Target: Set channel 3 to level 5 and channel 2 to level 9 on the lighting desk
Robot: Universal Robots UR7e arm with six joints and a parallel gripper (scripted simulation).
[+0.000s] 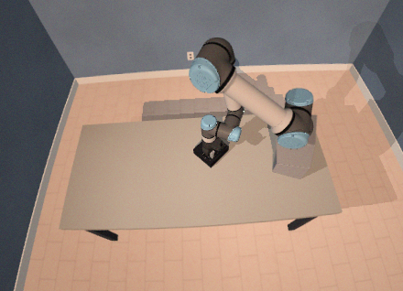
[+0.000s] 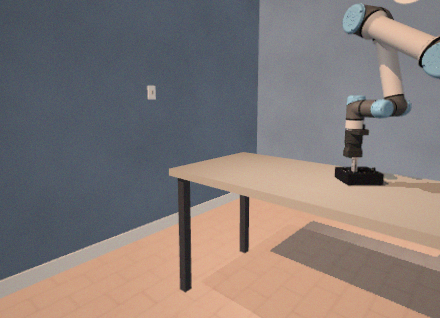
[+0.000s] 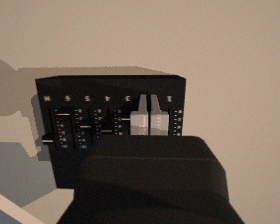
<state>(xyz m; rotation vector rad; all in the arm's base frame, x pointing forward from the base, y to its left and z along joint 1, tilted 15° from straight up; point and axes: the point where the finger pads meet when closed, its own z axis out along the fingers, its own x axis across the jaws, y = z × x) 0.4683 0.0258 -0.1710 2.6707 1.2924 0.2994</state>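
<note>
My hand is 3 cm to the left of the channel 3 fader cap and 1 cm above it. The rest, counted from my hand: channel 1 fader cap 5 cm ahead, 1 cm to the right, 1 cm below; channel 4 fader cap 1 cm behind, 5 cm to the right, 1 cm below; channel 5 fader cap 2 cm behind, 7 cm to the right, 1 cm below.
</note>
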